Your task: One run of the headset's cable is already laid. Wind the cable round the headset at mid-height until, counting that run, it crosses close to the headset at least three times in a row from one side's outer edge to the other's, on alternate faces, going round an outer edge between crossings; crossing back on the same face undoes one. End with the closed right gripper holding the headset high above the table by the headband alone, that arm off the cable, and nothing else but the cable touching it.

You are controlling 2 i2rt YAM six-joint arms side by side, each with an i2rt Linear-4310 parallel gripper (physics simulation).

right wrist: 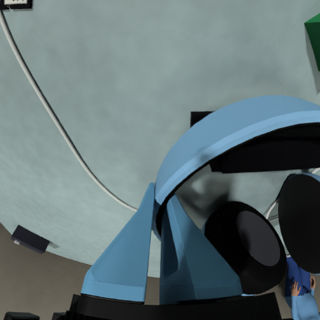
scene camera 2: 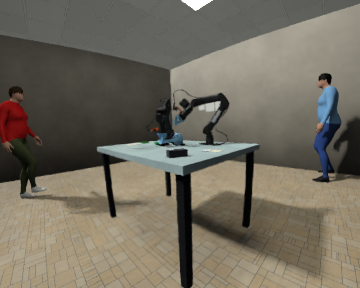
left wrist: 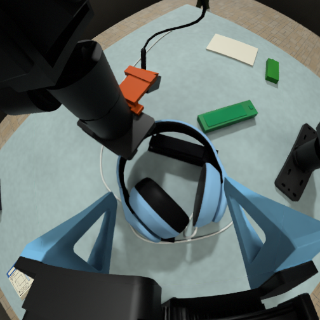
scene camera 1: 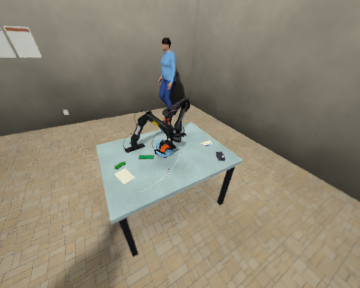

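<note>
The blue headset hangs low over the table; its two ear cups show in both wrist views. My right gripper is shut on its headband. My left gripper is open, its fingers wide apart above the headset, with nothing between them. The thin white cable runs past the headset's left side in the left wrist view and curves below the ear cups. Part of it lies on the table in scene camera 1. Its crossings at the headset are mostly hidden.
A long green block, a small green block and a pale sheet lie on the table. A dark box and a printed card lie near its other end.
</note>
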